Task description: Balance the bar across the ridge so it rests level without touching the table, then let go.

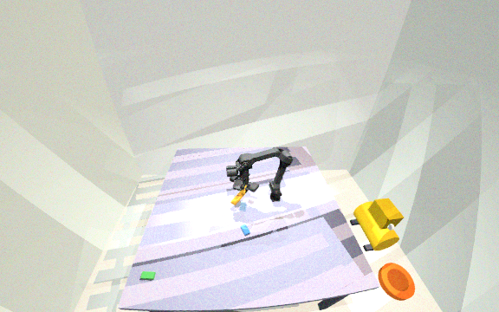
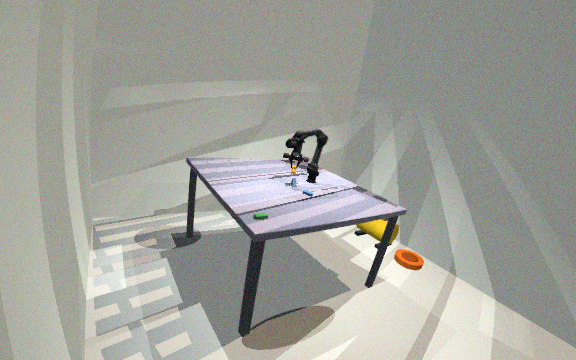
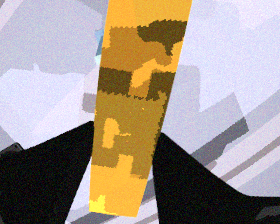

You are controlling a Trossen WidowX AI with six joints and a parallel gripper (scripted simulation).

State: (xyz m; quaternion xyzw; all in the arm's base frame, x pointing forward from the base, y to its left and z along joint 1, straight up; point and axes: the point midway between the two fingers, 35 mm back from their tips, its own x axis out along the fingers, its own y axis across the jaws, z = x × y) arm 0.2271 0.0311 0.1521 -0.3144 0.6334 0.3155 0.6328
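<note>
Right now my gripper tip is 20 mm short of the yellow bar and 20 mm to the right of it. The rest, counted from my gripper tip: green block: 510 mm ahead, 470 mm to the left, 110 mm below; then blue block: 210 mm to the left, 110 mm below.
</note>
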